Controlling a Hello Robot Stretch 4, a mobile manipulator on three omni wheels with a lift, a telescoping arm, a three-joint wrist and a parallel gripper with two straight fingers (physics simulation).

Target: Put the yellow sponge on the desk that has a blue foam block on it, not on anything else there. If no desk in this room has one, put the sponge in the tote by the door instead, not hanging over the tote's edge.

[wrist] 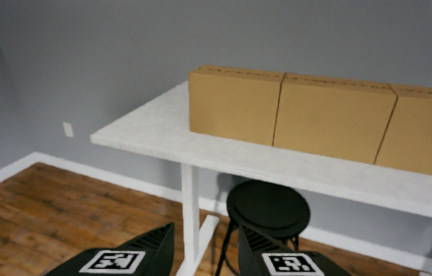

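A white desk (145, 125) stands against the grey wall in the wrist view. Its left end and front edge show, and it runs out of view at the right. Tan boxes on it hide part of its top behind them. My gripper (206, 242) is open, with no thing between its two dark fingers, at the bottom of the view in front of the desk and lower in the picture than its top. The yellow sponge, a blue foam block and the tote do not show in this view.
Three tan boxes (235, 106) (332, 117) (412, 132) stand in a row on the desk, the right one cut off by the view. A black round stool (268, 206) stands under the desk's front edge. A white desk leg (190, 210) stands left of it, on the wooden floor (95, 205).
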